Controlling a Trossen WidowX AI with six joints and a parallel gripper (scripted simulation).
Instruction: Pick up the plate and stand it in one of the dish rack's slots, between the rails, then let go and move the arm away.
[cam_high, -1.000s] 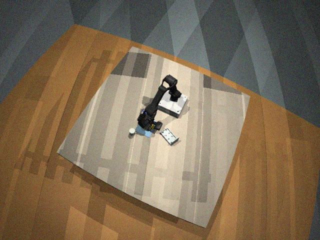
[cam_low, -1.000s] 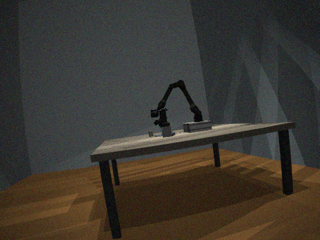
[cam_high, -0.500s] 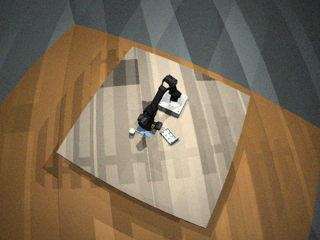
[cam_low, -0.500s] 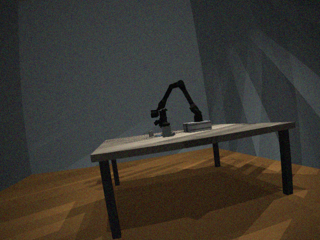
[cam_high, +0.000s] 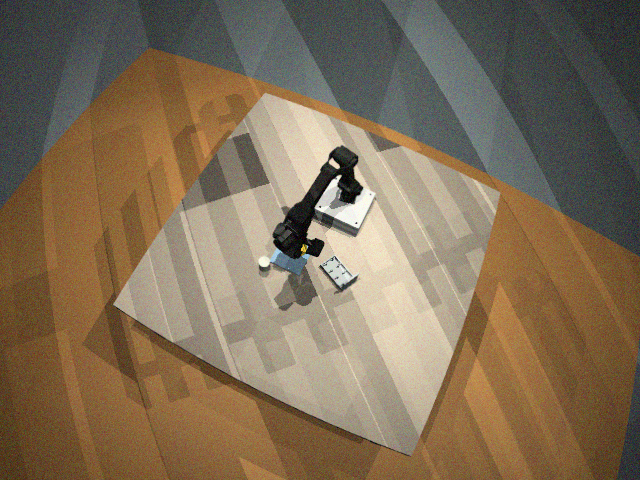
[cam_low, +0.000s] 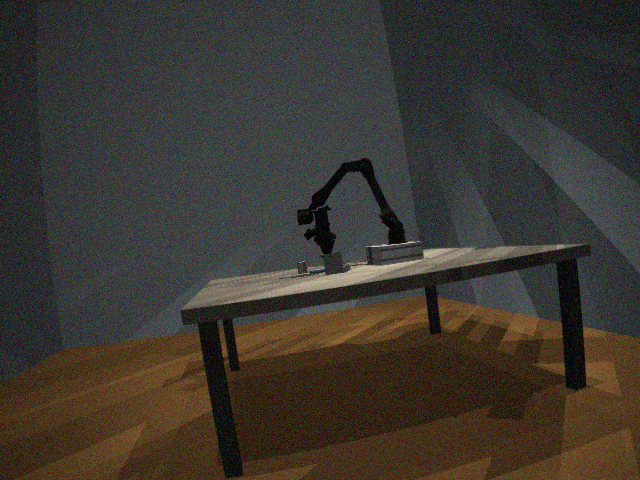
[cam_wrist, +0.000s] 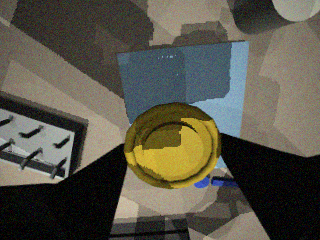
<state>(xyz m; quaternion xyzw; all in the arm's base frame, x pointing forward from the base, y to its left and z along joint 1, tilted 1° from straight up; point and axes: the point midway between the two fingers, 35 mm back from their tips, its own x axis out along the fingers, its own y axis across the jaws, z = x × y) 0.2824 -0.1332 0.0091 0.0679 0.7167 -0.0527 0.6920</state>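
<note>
Now: the grey dish rack 170 mm to the left of my gripper tip, 40 mm below it and 30 mm ahead of it. Also, from my gripper tip: blue spoon: 110 mm behind, 50 mm below, 40 mm to the right; then white cup: 110 mm to the right, 80 mm ahead, 30 mm below; then yellow plate: 10 mm above.
</note>
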